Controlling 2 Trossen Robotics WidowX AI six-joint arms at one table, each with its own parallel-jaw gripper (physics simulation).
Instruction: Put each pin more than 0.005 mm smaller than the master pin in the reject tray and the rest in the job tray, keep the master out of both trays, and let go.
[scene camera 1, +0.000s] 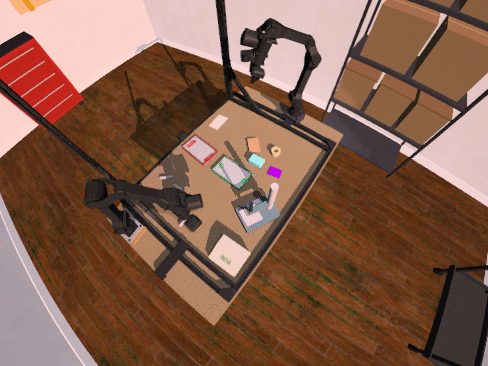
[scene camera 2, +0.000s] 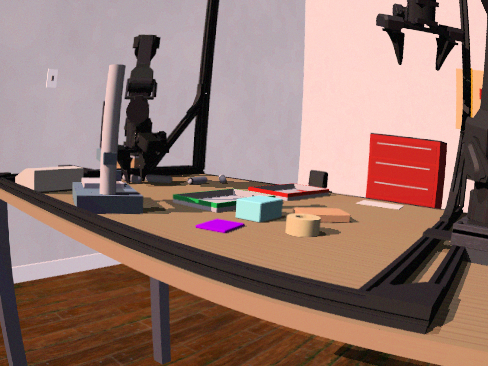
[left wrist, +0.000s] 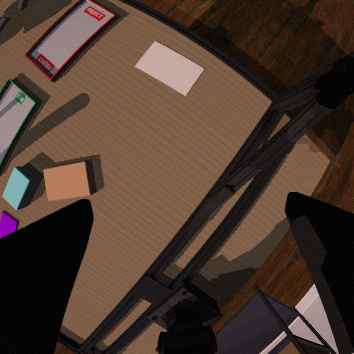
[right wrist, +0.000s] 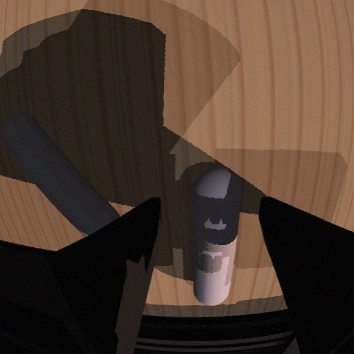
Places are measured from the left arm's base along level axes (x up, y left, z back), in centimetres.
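Pixels of known places: left gripper, fingertip midpoint: (scene camera 1: 250, 77) (scene camera 2: 419, 67) (left wrist: 190, 206); right gripper, fingertip midpoint: (scene camera 1: 187, 218) (scene camera 2: 135, 182) (right wrist: 211, 206); left arm's base at its link origin: (scene camera 1: 294, 112) (left wrist: 183, 316); right arm's base at its link origin: (scene camera 1: 129, 228) (scene camera 2: 135, 155).
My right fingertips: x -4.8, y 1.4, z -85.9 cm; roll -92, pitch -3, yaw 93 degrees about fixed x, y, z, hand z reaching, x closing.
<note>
Ahead of a thing's pixels: the offset from my right fingertips to its top centre. "spot": to the spot under its first point.
My right gripper (scene camera 1: 185, 221) (scene camera 2: 134, 180) (right wrist: 211, 206) is open, low over the table. Its fingers stand on either side of a grey pin @[dx +1.8, dy +0.3, dz -1.7 cm] (right wrist: 212, 270) lying on the table, apart from it. A second pin @[dx +1.8, dy -6.8, dz +1.2 cm] (right wrist: 60, 175) lies slanted to its left in the right wrist view, partly behind a finger. More pins lie on the table, such as one pin @[dx +1.8, dy -25.5, dz +6.0 cm] (scene camera 1: 165, 176) and another pin @[dx +1.8, dy -15.4, dz +7.2 cm] (scene camera 2: 197, 180). I cannot tell which is the master. The red-rimmed reject tray @[dx +1.5, dy -25.4, dz +30.1 cm] (scene camera 1: 201, 150) (scene camera 2: 260, 190) (left wrist: 70, 40) and the green-rimmed job tray @[dx +1.5, dy -1.4, dz +32.2 cm] (scene camera 1: 241, 180) (scene camera 2: 197, 201) lie mid-table. My left gripper (scene camera 2: 419, 66) (left wrist: 190, 206) is open and empty, high up.
A blue-grey gauge stand (scene camera 1: 267, 214) (scene camera 2: 107, 204) with a tall pale column and a pale box @[spot: dx +4.9, dy +27.0, dz +3.1 cm] (scene camera 1: 230, 252) (scene camera 2: 50, 178) stand near the trays. A cyan block @[dx +3.1, dy +3.6, dz +45.5 cm] (scene camera 1: 256, 160) (scene camera 2: 259, 208), an orange block @[dx +1.4, dy -5.0, dz +52.7 cm] (scene camera 1: 253, 144) (left wrist: 67, 181), a purple square @[spot: dx +0.2, dy +14.6, dz +47.3 cm] (scene camera 1: 274, 172) (scene camera 2: 220, 225) and a tan ring lie beyond.
</note>
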